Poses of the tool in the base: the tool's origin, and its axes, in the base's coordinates. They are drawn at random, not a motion.
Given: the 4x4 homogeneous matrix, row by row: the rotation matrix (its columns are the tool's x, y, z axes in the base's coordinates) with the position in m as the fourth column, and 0 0 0 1 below. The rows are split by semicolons.
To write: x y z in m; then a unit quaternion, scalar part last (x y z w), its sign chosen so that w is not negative. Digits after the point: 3 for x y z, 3 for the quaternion.
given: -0.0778 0.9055 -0.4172 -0.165; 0.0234 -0.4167 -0.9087 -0.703; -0.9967 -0.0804 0.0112 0.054; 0 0 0 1
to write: -0.165 -0.703 0.054 0.576 0.403 -0.614 0.359
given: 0.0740 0.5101 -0.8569 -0.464; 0.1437 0.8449 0.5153 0.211; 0.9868 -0.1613 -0.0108 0.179; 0 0 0 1
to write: -0.464 0.211 0.179 -0.245 -0.667 -0.133 0.691
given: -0.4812 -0.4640 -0.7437 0.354; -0.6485 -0.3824 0.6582 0.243; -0.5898 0.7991 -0.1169 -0.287; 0 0 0 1
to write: 0.354 0.243 -0.287 0.504 -0.551 -0.661 0.070
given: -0.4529 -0.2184 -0.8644 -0.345; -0.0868 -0.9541 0.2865 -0.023; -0.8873 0.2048 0.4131 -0.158; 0 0 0 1
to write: -0.345 -0.023 -0.158 -0.522 0.146 0.840 0.039
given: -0.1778 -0.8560 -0.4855 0.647; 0.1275 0.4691 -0.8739 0.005; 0.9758 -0.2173 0.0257 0.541; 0 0 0 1
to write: 0.647 0.005 0.541 0.286 -0.637 0.428 0.574
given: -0.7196 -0.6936 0.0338 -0.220; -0.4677 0.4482 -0.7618 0.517; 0.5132 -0.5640 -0.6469 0.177; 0 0 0 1
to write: -0.220 0.517 0.177 0.346 -0.839 0.395 0.143
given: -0.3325 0.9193 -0.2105 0.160; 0.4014 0.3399 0.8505 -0.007; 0.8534 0.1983 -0.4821 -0.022; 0 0 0 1
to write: 0.160 -0.007 -0.022 -0.450 -0.734 -0.357 0.362
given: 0.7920 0.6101 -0.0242 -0.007; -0.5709 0.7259 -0.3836 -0.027; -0.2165 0.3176 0.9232 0.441; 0 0 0 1
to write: -0.007 -0.027 0.441 0.189 0.052 -0.318 0.928
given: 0.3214 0.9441 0.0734 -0.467; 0.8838 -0.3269 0.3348 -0.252; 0.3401 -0.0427 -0.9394 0.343; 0 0 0 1
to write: -0.467 -0.252 0.343 -0.804 -0.568 -0.129 0.117
